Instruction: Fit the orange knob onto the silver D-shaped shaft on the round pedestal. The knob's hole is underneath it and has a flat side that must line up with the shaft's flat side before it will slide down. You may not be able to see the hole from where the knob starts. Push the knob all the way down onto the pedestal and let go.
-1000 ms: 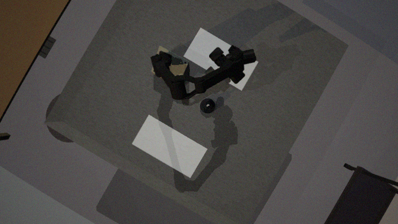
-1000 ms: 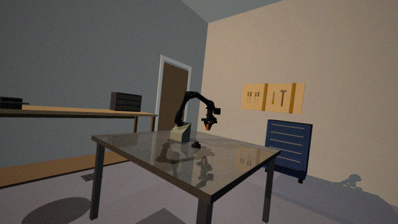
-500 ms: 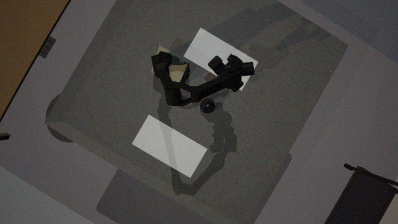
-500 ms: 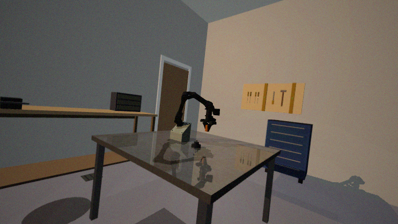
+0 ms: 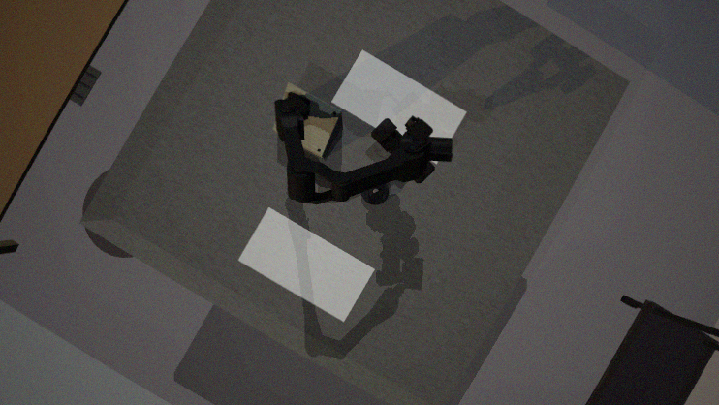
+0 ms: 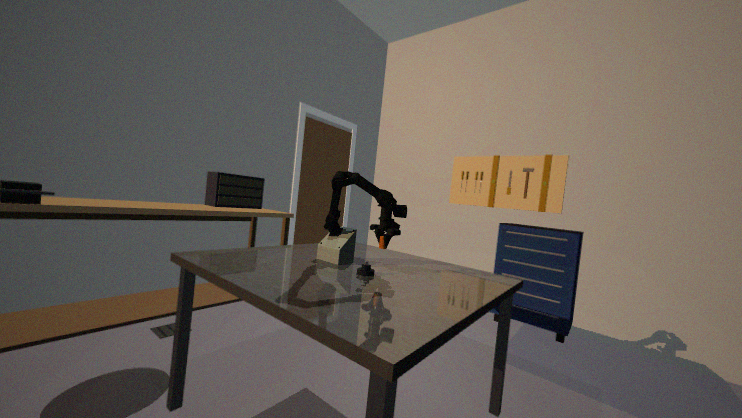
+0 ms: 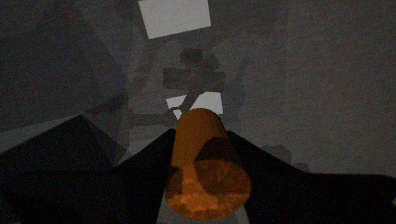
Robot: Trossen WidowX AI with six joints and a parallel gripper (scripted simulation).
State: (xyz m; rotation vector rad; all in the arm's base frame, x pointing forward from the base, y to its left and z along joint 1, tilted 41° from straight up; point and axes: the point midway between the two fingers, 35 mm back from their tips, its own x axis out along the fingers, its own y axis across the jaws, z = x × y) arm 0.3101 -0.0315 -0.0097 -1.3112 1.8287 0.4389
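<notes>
The dark round pedestal is 120 mm to the right of my gripper tip, 90 mm below it and 20 mm behind it. From my gripper tip the other things lie so: orange knob 40 mm above.
</notes>
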